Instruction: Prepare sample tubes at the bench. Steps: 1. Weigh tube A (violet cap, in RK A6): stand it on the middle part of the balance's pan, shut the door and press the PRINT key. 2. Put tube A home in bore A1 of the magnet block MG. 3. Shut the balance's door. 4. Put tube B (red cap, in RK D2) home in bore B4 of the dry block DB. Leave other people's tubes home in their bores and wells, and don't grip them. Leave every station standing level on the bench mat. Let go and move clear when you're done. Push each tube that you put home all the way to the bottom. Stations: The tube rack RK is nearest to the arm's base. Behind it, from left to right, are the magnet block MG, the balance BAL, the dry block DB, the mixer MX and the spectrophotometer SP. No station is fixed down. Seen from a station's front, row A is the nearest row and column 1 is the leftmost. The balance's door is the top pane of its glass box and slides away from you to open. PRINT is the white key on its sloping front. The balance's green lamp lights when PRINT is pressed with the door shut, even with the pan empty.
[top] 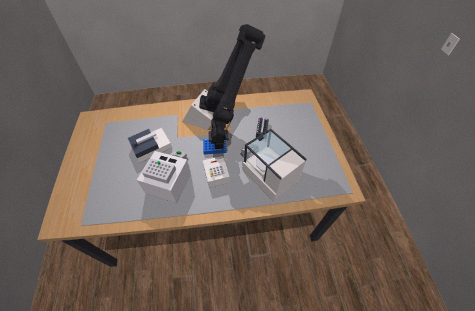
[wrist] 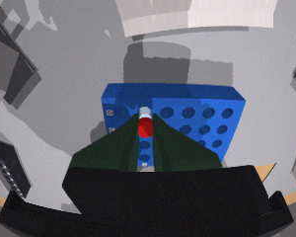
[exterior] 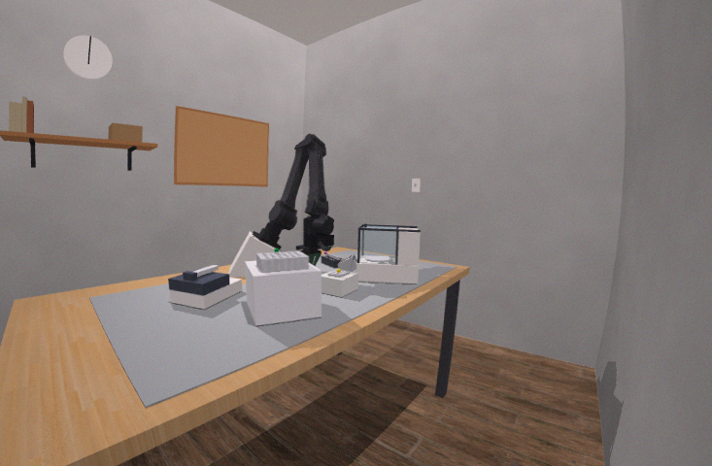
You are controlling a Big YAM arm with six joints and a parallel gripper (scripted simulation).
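My gripper is now 3 cm to the left of the tube rack, 3 cm past it and 3 cm above it. Also, from my hand: yellow-capped tube 20 cm ahead, 2 cm to the right, 1 cm above; dry block 15 cm ahead, 2 cm below, 1 cm to the right; magnet block 24 cm to the left, 17 cm behind, 3 cm below.
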